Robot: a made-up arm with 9 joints.
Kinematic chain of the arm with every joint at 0, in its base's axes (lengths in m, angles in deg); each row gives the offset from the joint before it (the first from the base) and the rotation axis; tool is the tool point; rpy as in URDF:
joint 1: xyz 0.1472 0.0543 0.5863 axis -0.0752 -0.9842 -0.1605
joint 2: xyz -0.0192 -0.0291 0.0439 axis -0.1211 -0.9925 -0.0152
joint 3: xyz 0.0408 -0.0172 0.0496 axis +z
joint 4: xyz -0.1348 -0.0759 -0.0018 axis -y
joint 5: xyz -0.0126 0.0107 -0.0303 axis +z
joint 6: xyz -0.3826 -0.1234 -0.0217 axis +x
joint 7: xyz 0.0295 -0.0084 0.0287 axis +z
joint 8: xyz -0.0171 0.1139 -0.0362 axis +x
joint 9: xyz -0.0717 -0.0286 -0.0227 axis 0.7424 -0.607 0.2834
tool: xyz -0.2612 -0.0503 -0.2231 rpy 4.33 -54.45 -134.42
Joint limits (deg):
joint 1: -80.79..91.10
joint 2: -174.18..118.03
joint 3: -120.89..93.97
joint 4: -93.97..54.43
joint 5: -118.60..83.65
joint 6: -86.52..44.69
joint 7: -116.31..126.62
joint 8: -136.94..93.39
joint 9: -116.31..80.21
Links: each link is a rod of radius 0.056 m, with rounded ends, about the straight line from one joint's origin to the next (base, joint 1, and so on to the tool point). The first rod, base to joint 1, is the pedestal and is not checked.
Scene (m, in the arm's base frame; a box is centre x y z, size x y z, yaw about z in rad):
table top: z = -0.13
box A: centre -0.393 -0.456 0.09 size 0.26 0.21 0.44 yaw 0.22
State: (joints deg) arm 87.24 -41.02 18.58 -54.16 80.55 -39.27 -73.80 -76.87 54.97
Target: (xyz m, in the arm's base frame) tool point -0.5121 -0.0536 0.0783
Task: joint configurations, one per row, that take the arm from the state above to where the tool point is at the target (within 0.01 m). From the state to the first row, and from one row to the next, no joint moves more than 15 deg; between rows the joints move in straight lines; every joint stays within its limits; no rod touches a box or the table.
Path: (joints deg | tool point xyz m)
1: 75.76 -37.10 15.30 -52.79 71.58 -39.46 -69.73 -79.68 41.49 | -0.1467 -0.7116 0.4461
2: 64.28 -33.19 12.02 -51.43 62.62 -39.65 -65.66 -82.50 28.02 | -0.3101 -0.6698 0.5462
3: 52.79 -29.27 8.74 -50.06 53.65 -39.84 -61.59 -85.31 14.54 | -0.4417 -0.5836 0.6675
4: 41.31 -25.36 5.46 -48.70 44.68 -40.03 -57.51 -88.13 1.07 | -0.5290 -0.4617 0.7965
5: 53.76 -28.04 -2.52 -48.93 44.34 -38.95 -61.50 -84.79 11.14 | -0.6089 -0.3748 0.6345
6: 66.21 -30.72 -10.50 -49.17 43.99 -37.86 -65.48 -81.44 21.22 | -0.6382 -0.2770 0.4479
7: 78.65 -33.40 -18.48 -49.40 43.64 -36.78 -69.46 -78.10 31.29 | -0.6070 -0.1688 0.2550
8: 91.10 -36.08 -26.45 -49.64 43.30 -35.70 -73.44 -74.76 41.37 | -0.5121 -0.0537 0.0783

